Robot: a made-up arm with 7 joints. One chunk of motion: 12 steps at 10 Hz.
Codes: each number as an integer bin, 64 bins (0 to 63) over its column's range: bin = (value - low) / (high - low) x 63, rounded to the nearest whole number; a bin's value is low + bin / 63 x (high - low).
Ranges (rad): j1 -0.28..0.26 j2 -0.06..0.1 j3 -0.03..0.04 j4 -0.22..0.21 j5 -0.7..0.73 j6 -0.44..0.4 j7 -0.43..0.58
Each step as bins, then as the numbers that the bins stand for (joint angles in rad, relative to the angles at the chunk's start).
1 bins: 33 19 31 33 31 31 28
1 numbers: 0.0029 -0.0117 0.0044 0.0052 0.0037 -0.0267 0.0189
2 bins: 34 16 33 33 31 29 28
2 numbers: 0.0114 -0.0194 0.0067 0.0052 0.0037 -0.0533 0.0189
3 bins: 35 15 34 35 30 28 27
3 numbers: 0.0200 -0.0219 0.0078 0.0189 -0.0190 -0.0667 0.0029
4 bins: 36 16 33 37 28 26 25
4 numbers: 0.0286 -0.0194 0.0067 0.0325 -0.0644 -0.0933 -0.0292
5 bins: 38 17 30 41 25 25 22
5 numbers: 0.0457 -0.0168 0.0033 0.0598 -0.1325 -0.1067 -0.0773
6 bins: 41 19 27 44 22 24 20
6 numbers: 0.0714 -0.0117 0.0000 0.0803 -0.2006 -0.1200 -0.1094
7 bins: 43 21 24 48 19 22 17
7 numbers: 0.0886 -0.0067 -0.0033 0.1076 -0.2687 -0.1467 -0.1575
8 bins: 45 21 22 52 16 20 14
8 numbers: 0.1057 -0.0067 -0.0056 0.1349 -0.3368 -0.1733 -0.2056
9 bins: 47 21 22 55 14 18 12
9 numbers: 0.1229 -0.0067 -0.0056 0.1554 -0.3822 -0.2000 -0.2376
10 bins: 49 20 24 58 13 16 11
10 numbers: 0.1400 -0.0092 -0.0033 0.1759 -0.4049 -0.2267 -0.2537
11 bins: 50 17 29 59 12 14 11
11 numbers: 0.1486 -0.0168 0.0022 0.1827 -0.4276 -0.2533 -0.2537
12 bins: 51 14 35 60 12 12 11
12 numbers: 0.1571 -0.0244 0.0089 0.1895 -0.4276 -0.2800 -0.2537
